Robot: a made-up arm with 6 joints. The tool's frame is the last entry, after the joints. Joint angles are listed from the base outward.
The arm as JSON. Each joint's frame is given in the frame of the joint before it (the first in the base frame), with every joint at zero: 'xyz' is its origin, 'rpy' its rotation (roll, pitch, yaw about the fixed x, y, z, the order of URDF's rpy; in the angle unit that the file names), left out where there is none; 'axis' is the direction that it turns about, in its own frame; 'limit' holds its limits. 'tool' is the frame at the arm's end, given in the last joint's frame.
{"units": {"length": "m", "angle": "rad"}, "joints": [
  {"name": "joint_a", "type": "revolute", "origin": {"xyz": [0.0, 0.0, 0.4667], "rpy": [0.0, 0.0, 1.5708]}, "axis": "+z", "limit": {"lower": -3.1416, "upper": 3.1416}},
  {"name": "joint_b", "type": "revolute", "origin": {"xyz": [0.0, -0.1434, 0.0], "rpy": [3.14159, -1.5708, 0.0]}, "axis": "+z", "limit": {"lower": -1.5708, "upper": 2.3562}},
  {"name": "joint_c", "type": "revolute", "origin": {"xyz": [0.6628, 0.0, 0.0], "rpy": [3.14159, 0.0, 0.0]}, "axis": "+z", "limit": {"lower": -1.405, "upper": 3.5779}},
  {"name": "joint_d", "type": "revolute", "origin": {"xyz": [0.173, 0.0, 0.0], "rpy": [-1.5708, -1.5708, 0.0]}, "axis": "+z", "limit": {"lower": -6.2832, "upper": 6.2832}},
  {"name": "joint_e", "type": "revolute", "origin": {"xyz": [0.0, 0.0, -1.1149], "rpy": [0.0, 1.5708, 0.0]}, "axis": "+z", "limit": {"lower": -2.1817, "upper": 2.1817}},
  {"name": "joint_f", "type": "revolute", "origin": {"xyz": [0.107, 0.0, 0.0], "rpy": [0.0, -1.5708, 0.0]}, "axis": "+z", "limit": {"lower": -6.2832, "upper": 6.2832}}
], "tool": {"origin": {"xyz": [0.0, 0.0, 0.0], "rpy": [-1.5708, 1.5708, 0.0]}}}
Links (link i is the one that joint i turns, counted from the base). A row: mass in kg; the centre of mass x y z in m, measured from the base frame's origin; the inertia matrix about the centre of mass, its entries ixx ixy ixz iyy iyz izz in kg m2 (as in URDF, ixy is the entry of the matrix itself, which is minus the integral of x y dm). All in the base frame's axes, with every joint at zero. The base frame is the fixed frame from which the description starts. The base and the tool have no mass.
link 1: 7.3; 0.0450 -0.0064 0.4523; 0.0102 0 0 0.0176 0 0.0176
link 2: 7.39; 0.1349 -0.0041 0.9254; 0.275 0 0 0.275 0 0.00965
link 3: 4.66; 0.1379 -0.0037 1.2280; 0.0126 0 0 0.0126 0 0.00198
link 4: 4.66; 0.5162 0.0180 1.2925; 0.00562 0 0.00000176 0.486 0 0.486
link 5: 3.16; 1.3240 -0.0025 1.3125; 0.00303 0 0 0.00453 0 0.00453
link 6: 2.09; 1.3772 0.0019 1.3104; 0.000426 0 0 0.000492 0 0.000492
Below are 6 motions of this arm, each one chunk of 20 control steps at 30 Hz.
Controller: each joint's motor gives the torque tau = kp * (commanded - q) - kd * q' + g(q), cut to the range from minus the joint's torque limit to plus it. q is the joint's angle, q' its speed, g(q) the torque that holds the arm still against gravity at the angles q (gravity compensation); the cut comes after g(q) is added. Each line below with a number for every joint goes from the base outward.
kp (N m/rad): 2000 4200 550 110 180 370
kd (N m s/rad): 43 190 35 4.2 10 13
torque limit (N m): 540 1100 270 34 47 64
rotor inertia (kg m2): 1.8 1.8 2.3 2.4 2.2 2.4
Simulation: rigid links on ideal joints. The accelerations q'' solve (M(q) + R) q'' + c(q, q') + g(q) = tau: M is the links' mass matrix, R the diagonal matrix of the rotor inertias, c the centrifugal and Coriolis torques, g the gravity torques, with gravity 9.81 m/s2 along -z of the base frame. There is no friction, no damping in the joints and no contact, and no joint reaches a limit. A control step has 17 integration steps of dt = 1/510 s. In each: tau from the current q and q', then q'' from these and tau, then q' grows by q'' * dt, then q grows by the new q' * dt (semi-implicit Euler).
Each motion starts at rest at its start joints. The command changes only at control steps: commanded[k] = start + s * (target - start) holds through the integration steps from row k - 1 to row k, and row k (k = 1, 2, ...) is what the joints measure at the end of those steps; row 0 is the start. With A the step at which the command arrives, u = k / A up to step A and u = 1 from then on. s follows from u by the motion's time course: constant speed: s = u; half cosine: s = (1 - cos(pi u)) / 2; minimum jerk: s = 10 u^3 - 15 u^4 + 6 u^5; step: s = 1 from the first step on.
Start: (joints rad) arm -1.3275 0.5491 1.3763 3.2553 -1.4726 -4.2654
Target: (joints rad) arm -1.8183 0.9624 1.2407 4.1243 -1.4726 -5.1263
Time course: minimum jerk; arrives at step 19
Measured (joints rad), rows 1 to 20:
1: -1.3276 0.5492 1.3764 3.2553 -1.4726 -4.2655
2: -1.3281 0.5499 1.3772 3.2557 -1.4726 -4.2664
3: -1.3304 0.5525 1.3800 3.2573 -1.4727 -4.2698
4: -1.3364 0.5584 1.3860 3.2616 -1.4730 -4.2786
5: -1.3483 0.5691 1.3959 3.2704 -1.4734 -4.2965
6: -1.3683 0.5856 1.4096 3.2862 -1.4741 -4.3272
7: -1.3978 0.6084 1.4256 3.3112 -1.4751 -4.3736
8: -1.4370 0.6373 1.4417 3.3474 -1.4763 -4.4373
9: -1.4845 0.6715 1.4550 3.3963 -1.4775 -4.5182
10: -1.5381 0.7098 1.4627 3.4586 -1.4785 -4.6137
11: -1.5949 0.7508 1.4620 3.5342 -1.4791 -4.7197
12: -1.6521 0.7928 1.4512 3.6220 -1.4788 -4.8304
13: -1.7071 0.8341 1.4292 3.7201 -1.4774 -4.9392
14: -1.7578 0.8730 1.3962 3.8257 -1.4746 -5.0392
15: -1.8029 0.9082 1.3534 3.9355 -1.4703 -5.1241
16: -1.8414 0.9385 1.3026 4.0456 -1.4647 -5.1891
17: -1.8724 0.9634 1.2466 4.1519 -1.4579 -5.2311
18: -1.8955 0.9825 1.1885 4.2505 -1.4505 -5.2492
19: -1.9104 0.9960 1.1320 4.3379 -1.4432 -5.2452
20: -1.9171 1.0049 1.0810 4.4130 -1.4367 -5.2236

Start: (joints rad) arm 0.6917 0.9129 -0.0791 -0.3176 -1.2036 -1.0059
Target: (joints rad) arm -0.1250 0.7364 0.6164 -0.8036 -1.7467 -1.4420
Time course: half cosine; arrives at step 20
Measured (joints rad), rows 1 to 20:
1: 0.6914 0.9128 -0.0791 -0.3177 -1.2038 -1.0061
2: 0.6899 0.9123 -0.0788 -0.3185 -1.2047 -1.0074
3: 0.6853 0.9109 -0.0777 -0.3206 -1.2073 -1.0109
4: 0.6754 0.9083 -0.0749 -0.3253 -1.2130 -1.0183
5: 0.6577 0.9043 -0.0692 -0.3337 -1.2231 -1.0308
6: 0.6301 0.8987 -0.0588 -0.3469 -1.2387 -1.0495
7: 0.5911 0.8917 -0.0421 -0.3659 -1.2607 -1.0746
8: 0.5399 0.8834 -0.0171 -0.3914 -1.2894 -1.1060
9: 0.4771 0.8741 0.0175 -0.4236 -1.3244 -1.1428
10: 0.4040 0.8640 0.0627 -0.4624 -1.3649 -1.1836
11: 0.3229 0.8531 0.1187 -0.5072 -1.4095 -1.2267
12: 0.2365 0.8414 0.1846 -0.5571 -1.4565 -1.2702
13: 0.1474 0.8287 0.2582 -0.6107 -1.5041 -1.3123
14: 0.0585 0.8147 0.3370 -0.6664 -1.5507 -1.3514
15: -0.0277 0.7994 0.4175 -0.7223 -1.5950 -1.3862
16: -0.1087 0.7828 0.4965 -0.7765 -1.6361 -1.4157
17: -0.1820 0.7653 0.5712 -0.8270 -1.6734 -1.4393
18: -0.2447 0.7477 0.6394 -0.8721 -1.7067 -1.4568
19: -0.2938 0.7310 0.6995 -0.9102 -1.7358 -1.4681
20: -0.3262 0.7162 0.7505 -0.9398 -1.7607 -1.4732

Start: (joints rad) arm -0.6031 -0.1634 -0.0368 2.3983 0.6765 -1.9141
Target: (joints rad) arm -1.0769 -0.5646 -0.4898 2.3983 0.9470 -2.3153
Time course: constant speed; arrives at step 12
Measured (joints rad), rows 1 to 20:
1: -0.6073 -0.1696 -0.0431 2.3978 0.6775 -1.9169
2: -0.6225 -0.1877 -0.0614 2.3963 0.6813 -1.9268
3: -0.6525 -0.2171 -0.0907 2.3934 0.6895 -1.9463
4: -0.6985 -0.2538 -0.1268 2.3894 0.7030 -1.9759
5: -0.7579 -0.2933 -0.1653 2.3850 0.7214 -2.0145
6: -0.8251 -0.3322 -0.2036 2.3810 0.7439 -2.0599
7: -0.8926 -0.3691 -0.2407 2.3782 0.7690 -2.1091
8: -0.9534 -0.4040 -0.2769 2.3774 0.7957 -2.1591
9: -1.0027 -0.4378 -0.3128 2.3790 0.8230 -2.2072
10: -1.0393 -0.4711 -0.3489 2.3828 0.8506 -2.2514
11: -1.0653 -0.5044 -0.3855 2.3882 0.8783 -2.2907
12: -1.0857 -0.5379 -0.4227 2.3944 0.9064 -2.3250
13: -1.1004 -0.5651 -0.4551 2.4010 0.9339 -2.3521
14: -1.1061 -0.5797 -0.4779 2.4079 0.9593 -2.3690
15: -1.1028 -0.5825 -0.4915 2.4149 0.9806 -2.3747
16: -1.0929 -0.5779 -0.4992 2.4214 0.9965 -2.3703
17: -1.0804 -0.5706 -0.5041 2.4267 1.0062 -2.3581
18: -1.0692 -0.5640 -0.5083 2.4304 1.0097 -2.3413
19: -1.0621 -0.5599 -0.5126 2.4322 1.0076 -2.3232
20: -1.0601 -0.5583 -0.5170 2.4318 1.0010 -2.3069

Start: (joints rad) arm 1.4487 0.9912 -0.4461 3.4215 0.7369 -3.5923
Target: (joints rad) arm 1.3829 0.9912 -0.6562 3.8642 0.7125 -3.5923
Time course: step
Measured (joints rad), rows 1 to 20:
1: 1.4442 0.9880 -0.4543 3.4296 0.7345 -3.5923
2: 1.4321 0.9824 -0.4739 3.4530 0.7288 -3.5922
3: 1.4144 0.9784 -0.5001 3.4919 0.7213 -3.5922
4: 1.3937 0.9777 -0.5297 3.5462 0.7133 -3.5921
5: 1.3730 0.9802 -0.5608 3.6134 0.7060 -3.5921
6: 1.3552 0.9847 -0.5926 3.6896 0.7001 -3.5922
7: 1.3429 0.9897 -0.6243 3.7704 0.6964 -3.5923
8: 1.3375 0.9941 -0.6548 3.8515 0.6950 -3.5924
9: 1.3397 0.9974 -0.6832 3.9287 0.6960 -3.5925
10: 1.3484 0.9994 -0.7080 3.9980 0.6989 -3.5926
11: 1.3619 1.0004 -0.7281 4.0564 0.7032 -3.5925
12: 1.3774 1.0006 -0.7424 4.1015 0.7082 -3.5925
13: 1.3920 1.0003 -0.7507 4.1316 0.7133 -3.5923
14: 1.4034 0.9997 -0.7528 4.1463 0.7177 -3.5922
15: 1.4099 0.9988 -0.7493 4.1456 0.7212 -3.5920
16: 1.4110 0.9978 -0.7407 4.1307 0.7234 -3.5919
17: 1.4072 0.9966 -0.7283 4.1030 0.7243 -3.5918
18: 1.3997 0.9953 -0.7130 4.0649 0.7240 -3.5918
19: 1.3903 0.9940 -0.6961 4.0190 0.7227 -3.5919
20: 1.3808 0.9926 -0.6787 3.9679 0.7207 -3.5920

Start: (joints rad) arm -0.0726 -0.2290 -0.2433 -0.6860 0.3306 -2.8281
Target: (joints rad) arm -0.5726 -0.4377 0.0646 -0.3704 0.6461 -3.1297
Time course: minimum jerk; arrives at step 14
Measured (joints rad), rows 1 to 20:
1: -0.0728 -0.2291 -0.2433 -0.6860 0.3306 -2.8282
2: -0.0743 -0.2299 -0.2437 -0.6857 0.3307 -2.8289
3: -0.0800 -0.2326 -0.2448 -0.6844 0.3312 -2.8317
4: -0.0944 -0.2388 -0.2467 -0.6813 0.3327 -2.8387
5: -0.1225 -0.2496 -0.2489 -0.6748 0.3363 -2.8524
6: -0.1688 -0.2655 -0.2498 -0.6637 0.3434 -2.8747
7: -0.2353 -0.2856 -0.2472 -0.6468 0.3557 -2.9069
8: -0.3204 -0.3087 -0.2389 -0.6233 0.3750 -2.9484
9: -0.4183 -0.3329 -0.2231 -0.5934 0.4026 -2.9971
10: -0.5189 -0.3567 -0.1988 -0.5578 0.4392 -3.0493
11: -0.6088 -0.3792 -0.1659 -0.5184 0.4843 -3.1003
12: -0.6738 -0.3994 -0.1247 -0.4775 0.5359 -3.1452
13: -0.7024 -0.4166 -0.0758 -0.4374 0.5909 -3.1793
14: -0.6899 -0.4300 -0.0208 -0.4001 0.6448 -3.1998
15: -0.6427 -0.4394 0.0369 -0.3659 0.6929 -3.2058
16: -0.5792 -0.4458 0.0928 -0.3344 0.7312 -3.1990
17: -0.5244 -0.4507 0.1424 -0.3047 0.7571 -3.1826
18: -0.4988 -0.4553 0.1832 -0.2766 0.7703 -3.1610
19: -0.5085 -0.4598 0.2142 -0.2515 0.7720 -3.1382
20: -0.5425 -0.4637 0.2350 -0.2316 0.7644 -3.1180

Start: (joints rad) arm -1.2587 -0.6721 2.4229 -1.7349 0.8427 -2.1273
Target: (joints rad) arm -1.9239 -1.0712 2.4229 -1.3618 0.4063 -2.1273
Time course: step
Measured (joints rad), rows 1 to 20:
1: -1.2776 -0.7286 2.3676 -1.7290 0.8389 -2.1270
2: -1.3287 -0.8509 2.2532 -1.7110 0.8233 -2.1263
3: -1.4070 -0.9732 2.1532 -1.6796 0.7887 -2.1258
4: -1.5105 -1.0599 2.1091 -1.6355 0.7321 -2.1254
5: -1.6402 -1.1052 2.1249 -1.5807 0.6569 -2.1254
6: -1.7907 -1.1202 2.1805 -1.5183 0.5700 -2.1257
7: -1.9480 -1.1191 2.2509 -1.4512 0.4769 -2.1263
8: -2.0961 -1.1119 2.3193 -1.3827 0.3829 -2.1273
9: -2.2203 -1.1036 2.3783 -1.3157 0.2939 -2.1284
10: -2.3158 -1.0962 2.4266 -1.2534 0.2164 -2.1296
11: -2.3805 -1.0904 2.4647 -1.1989 0.1530 -2.1305
12: -2.4127 -1.0865 2.4935 -1.1544 0.1044 -2.1311
13: -2.4109 -1.0844 2.5138 -1.1218 0.0709 -2.1314
14: -2.3739 -1.0840 2.5254 -1.1021 0.0528 -2.1313
15: -2.3015 -1.0850 2.5273 -1.0958 0.0501 -2.1309
16: -2.1946 -1.0873 2.5177 -1.1023 0.0629 -2.1304
17: -2.0647 -1.0901 2.4953 -1.1207 0.0932 -2.1297
18: -1.9309 -1.0919 2.4620 -1.1496 0.1429 -2.1288
19: -1.8104 -1.0908 2.4236 -1.1876 0.2090 -2.1278
20: -1.7155 -1.0857 2.3863 -1.2326 0.2870 -2.1267

